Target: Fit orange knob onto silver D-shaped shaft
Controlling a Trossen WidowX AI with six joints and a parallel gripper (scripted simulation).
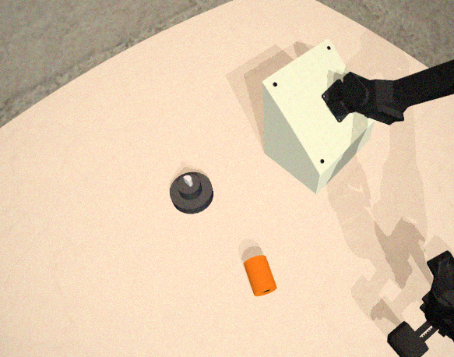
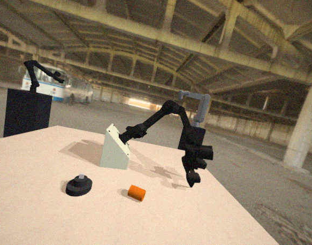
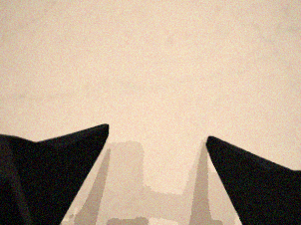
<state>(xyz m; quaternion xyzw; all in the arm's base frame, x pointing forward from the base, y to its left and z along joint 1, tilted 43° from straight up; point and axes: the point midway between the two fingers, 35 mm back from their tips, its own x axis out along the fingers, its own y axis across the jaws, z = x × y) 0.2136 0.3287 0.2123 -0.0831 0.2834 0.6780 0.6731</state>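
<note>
Now: the orange knob 320 mm to the right of my gripper tip, 120 mm ahead of it and 10 mm above it. Also, from my gripper tip: dark round pedestal: 520 mm to the right, 80 mm ahead, 20 mm above.
</note>
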